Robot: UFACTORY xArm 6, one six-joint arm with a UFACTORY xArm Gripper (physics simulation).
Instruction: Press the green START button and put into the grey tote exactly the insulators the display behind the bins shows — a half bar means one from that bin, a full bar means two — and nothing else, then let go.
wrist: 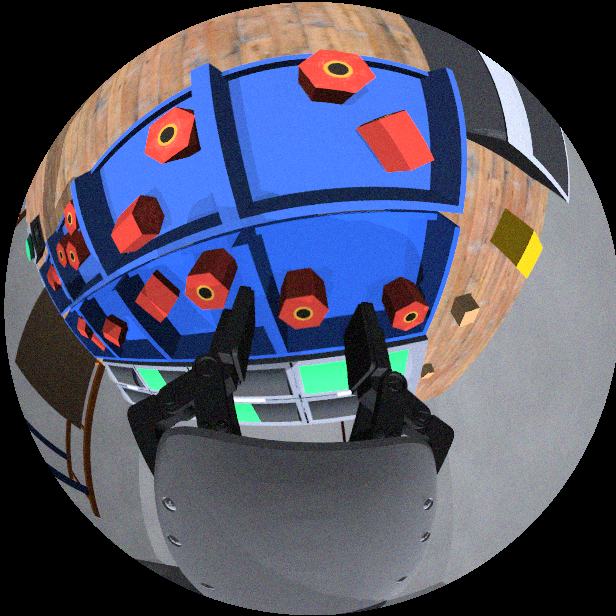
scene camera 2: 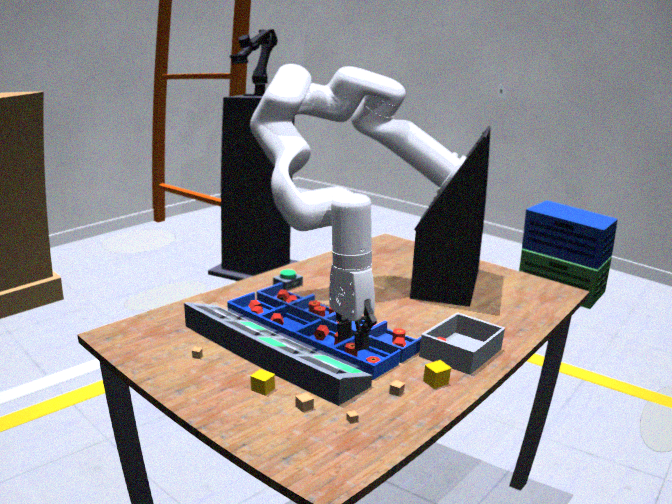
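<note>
My gripper (scene camera 2: 355, 332) is open and lowered into the blue bin rack (scene camera 2: 325, 325), in a front compartment near its right end. In the wrist view the two fingers (wrist: 302, 327) stand on either side of a red hexagonal insulator (wrist: 302, 298), apart from it. A second insulator (wrist: 405, 303) lies in the same compartment. Other compartments hold more red insulators. The grey tote (scene camera 2: 461, 341) stands right of the rack with a red piece (scene camera 2: 440, 339) showing inside. The display (scene camera 2: 276, 347) shows green bars (wrist: 324, 376). The green START button (scene camera 2: 288, 273) is behind the rack.
Two yellow cubes (scene camera 2: 262, 381) (scene camera 2: 436, 373) and several small tan cubes (scene camera 2: 304, 402) lie on the table in front of the display. A black slanted panel (scene camera 2: 453, 233) stands behind the tote. Blue and green crates (scene camera 2: 568, 244) are stacked beyond the table's right corner.
</note>
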